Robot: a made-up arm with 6 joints.
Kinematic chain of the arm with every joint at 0, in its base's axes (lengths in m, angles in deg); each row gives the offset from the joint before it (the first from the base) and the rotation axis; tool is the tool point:
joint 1: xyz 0 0 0.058 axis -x
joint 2: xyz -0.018 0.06 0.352 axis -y
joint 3: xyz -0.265 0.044 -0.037 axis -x
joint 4: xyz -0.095 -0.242 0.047 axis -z
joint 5: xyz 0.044 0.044 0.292 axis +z
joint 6: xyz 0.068 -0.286 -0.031 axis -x
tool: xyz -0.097 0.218 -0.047
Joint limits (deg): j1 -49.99..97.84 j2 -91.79..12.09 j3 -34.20..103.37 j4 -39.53..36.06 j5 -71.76..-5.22 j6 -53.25..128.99
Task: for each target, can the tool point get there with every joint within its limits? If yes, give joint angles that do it. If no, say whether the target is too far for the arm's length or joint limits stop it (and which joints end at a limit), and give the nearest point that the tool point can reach.
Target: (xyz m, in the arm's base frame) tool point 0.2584 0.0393 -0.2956
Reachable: no: joint limits stop it (at a limit: joint 1, joint 2, joint 3, joint 4, joint 5, joint 6) | nearest point 0.4701 0.3968 -0.4012 | short by 0.429 m
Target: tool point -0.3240 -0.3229 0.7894
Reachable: yes | joints -20.57 -26.40 45.47 -3.82 -46.46 53.77
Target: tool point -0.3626 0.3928 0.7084
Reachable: yes | joints 33.35 -5.12 15.28 2.92 -35.15 -26.22
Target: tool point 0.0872 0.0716 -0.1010
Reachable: no: joint limits stop it (at a limit: joint 1, joint 2, joint 3, joint 4, joint 5) | nearest point -0.1609 -0.2823 -0.1369 | short by 0.434 m
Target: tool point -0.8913 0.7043 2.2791
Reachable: no: too far | nearest point -0.3587 0.3434 1.1410 | short by 1.307 m
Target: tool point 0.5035 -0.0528 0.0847
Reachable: no: joint limits stop it (at a limit: joint 1, joint 2, joint 4, joint 5, joint 6) | nearest point 0.5361 -0.3588 0.3361 | short by 0.397 m
